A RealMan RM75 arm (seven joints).
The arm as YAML. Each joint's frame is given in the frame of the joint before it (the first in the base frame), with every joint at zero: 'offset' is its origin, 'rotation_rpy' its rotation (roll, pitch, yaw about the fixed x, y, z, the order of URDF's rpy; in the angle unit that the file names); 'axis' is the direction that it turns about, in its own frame. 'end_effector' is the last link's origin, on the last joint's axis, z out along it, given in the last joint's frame.
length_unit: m
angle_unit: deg
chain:
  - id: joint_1
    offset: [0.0, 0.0, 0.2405]
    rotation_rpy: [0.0, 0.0, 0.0]
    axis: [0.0, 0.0, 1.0]
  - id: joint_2
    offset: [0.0, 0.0, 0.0]
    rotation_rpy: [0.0, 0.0, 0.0]
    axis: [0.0, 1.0, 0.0]
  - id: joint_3
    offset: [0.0, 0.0, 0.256]
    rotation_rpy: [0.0, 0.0, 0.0]
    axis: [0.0, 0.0, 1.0]
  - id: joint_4
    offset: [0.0, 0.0, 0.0]
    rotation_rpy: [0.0, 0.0, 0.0]
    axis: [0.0, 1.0, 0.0]
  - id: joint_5
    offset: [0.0, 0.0, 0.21]
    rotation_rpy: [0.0, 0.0, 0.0]
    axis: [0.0, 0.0, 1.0]
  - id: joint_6
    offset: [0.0, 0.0, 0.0]
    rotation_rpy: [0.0, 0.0, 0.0]
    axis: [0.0, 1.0, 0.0]
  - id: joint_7
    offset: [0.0, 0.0, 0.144]
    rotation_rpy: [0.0, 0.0, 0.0]
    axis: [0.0, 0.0, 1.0]
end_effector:
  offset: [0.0, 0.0, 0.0]
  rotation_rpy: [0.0, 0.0, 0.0]
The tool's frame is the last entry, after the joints.
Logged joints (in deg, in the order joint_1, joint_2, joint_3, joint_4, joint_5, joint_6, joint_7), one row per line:
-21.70 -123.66 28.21 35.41 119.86 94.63 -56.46
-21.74 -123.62 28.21 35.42 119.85 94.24 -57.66
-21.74 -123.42 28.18 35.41 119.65 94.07 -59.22
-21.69 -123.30 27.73 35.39 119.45 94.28 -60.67
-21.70 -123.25 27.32 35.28 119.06 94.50 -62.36
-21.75 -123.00 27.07 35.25 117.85 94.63 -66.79
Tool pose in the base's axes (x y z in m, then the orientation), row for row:
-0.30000 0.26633 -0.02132 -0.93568 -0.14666 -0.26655 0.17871
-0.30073 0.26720 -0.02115 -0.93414 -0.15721 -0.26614 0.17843
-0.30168 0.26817 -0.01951 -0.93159 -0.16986 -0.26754 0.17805
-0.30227 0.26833 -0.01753 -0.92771 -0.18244 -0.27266 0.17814
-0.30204 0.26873 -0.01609 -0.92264 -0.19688 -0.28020 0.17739
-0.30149 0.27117 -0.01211 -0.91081 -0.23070 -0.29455 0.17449
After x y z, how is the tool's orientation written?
As a quaternion, x y z w.
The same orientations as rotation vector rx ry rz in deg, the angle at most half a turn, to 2 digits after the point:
-151.60 -23.76 -43.19
-151.37 -25.47 -43.13
-150.99 -27.53 -43.36
-150.35 -29.57 -44.19
-149.59 -31.92 -45.43
-147.91 -37.46 -47.83

